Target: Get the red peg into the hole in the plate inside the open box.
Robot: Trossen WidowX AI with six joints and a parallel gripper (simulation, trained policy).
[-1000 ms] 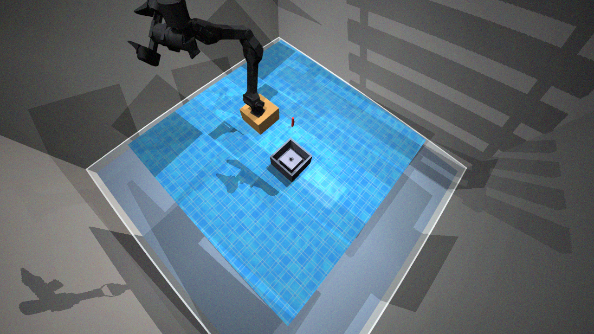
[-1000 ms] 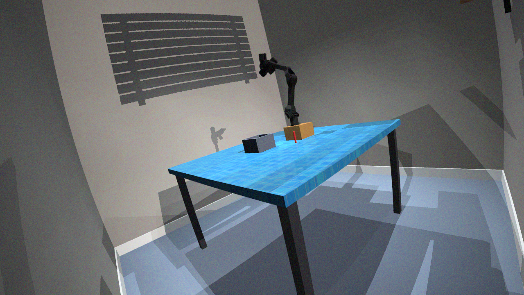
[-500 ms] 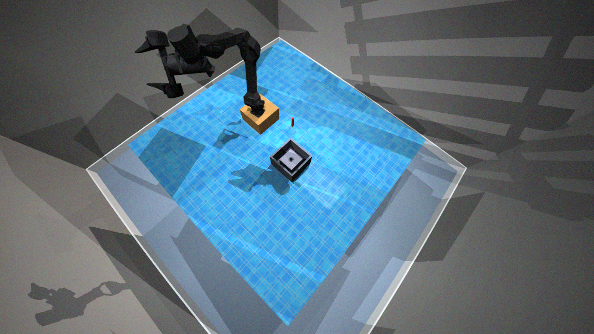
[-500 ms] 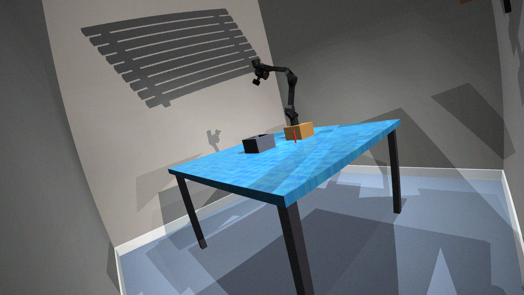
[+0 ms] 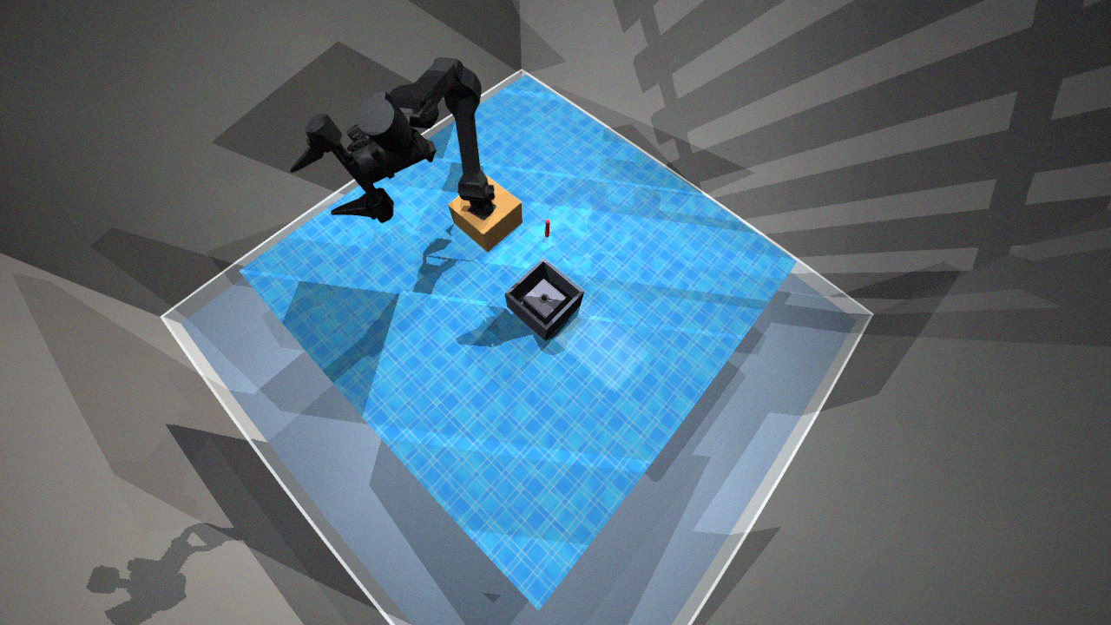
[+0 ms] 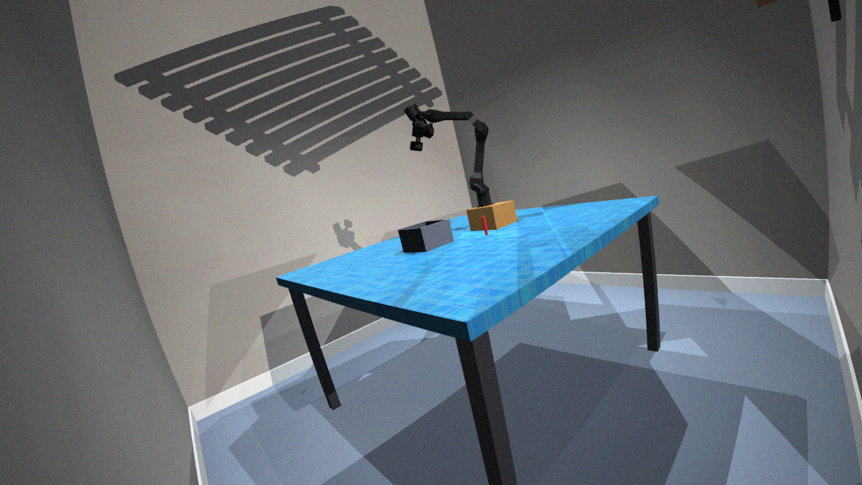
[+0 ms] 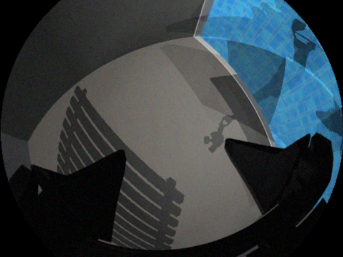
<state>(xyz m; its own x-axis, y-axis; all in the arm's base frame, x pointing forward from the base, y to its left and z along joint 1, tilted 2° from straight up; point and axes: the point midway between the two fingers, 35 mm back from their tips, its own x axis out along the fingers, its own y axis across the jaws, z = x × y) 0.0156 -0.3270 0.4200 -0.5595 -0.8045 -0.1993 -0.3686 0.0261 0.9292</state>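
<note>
Now: the red peg 20 cm ahead of my gripper tip, 46 cm to the left of it and 47 cm below it. Round my gripper tip: grey plate: 34 cm ahead, 24 cm to the left, 46 cm below; dark box: 34 cm ahead, 24 cm to the left, 48 cm below.
</note>
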